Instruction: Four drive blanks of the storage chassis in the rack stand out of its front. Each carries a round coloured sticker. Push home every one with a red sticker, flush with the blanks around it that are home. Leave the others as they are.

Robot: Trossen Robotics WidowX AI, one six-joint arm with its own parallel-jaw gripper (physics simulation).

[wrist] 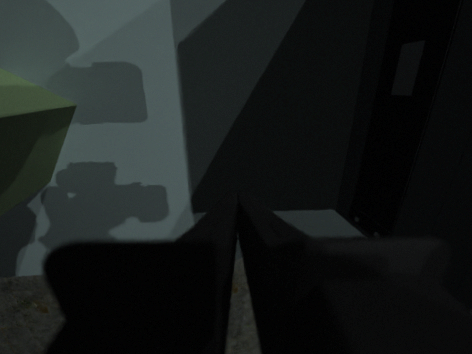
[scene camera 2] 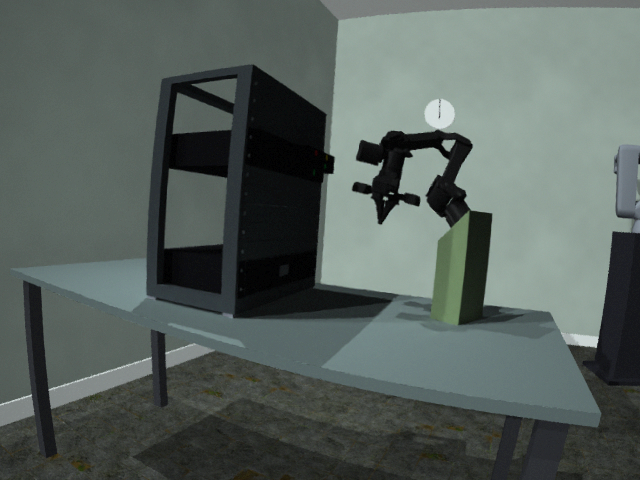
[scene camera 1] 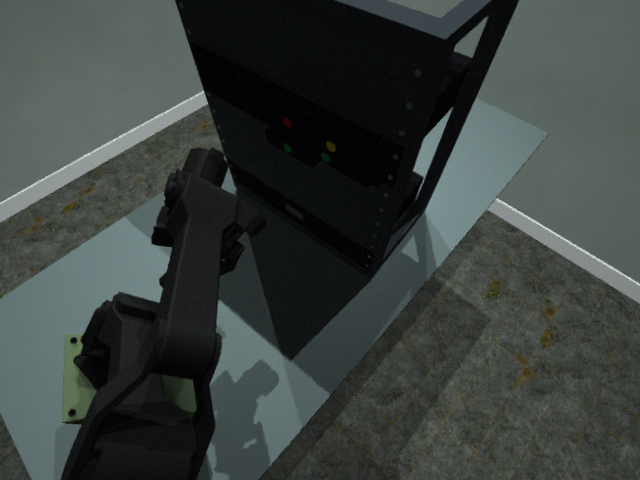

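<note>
The storage chassis [scene camera 1: 235,85] [scene camera 2: 279,153] is a black band across the rack's front. One red sticker [scene camera 1: 286,122] [scene camera 2: 316,152] shows at its upper left in scene camera 1. A yellow sticker [scene camera 1: 330,146] [scene camera 2: 326,157] is to its right; one green sticker [scene camera 1: 286,148] [scene camera 2: 313,172] is below the red one and another green sticker [scene camera 1: 325,157] [scene camera 2: 325,166] below the yellow one. Dark blank ends protrude in scene camera 2; how far the red one stands out is too dark to tell. My gripper [scene camera 2: 381,221] [wrist: 236,199] is shut and empty, pointing down, apart from the rack front and below the stickers' height.
The rack [scene camera 1: 449,136] [scene camera 2: 231,206] stands on the table [scene camera 1: 356,335] [scene camera 2: 413,356]. A green pedestal [scene camera 1: 72,382] [scene camera 2: 465,268] [wrist: 30,125] carries the arm, on the side facing the rack front. A grey label [scene camera 1: 294,210] [scene camera 2: 283,269] [wrist: 408,67] marks a lower rack unit.
</note>
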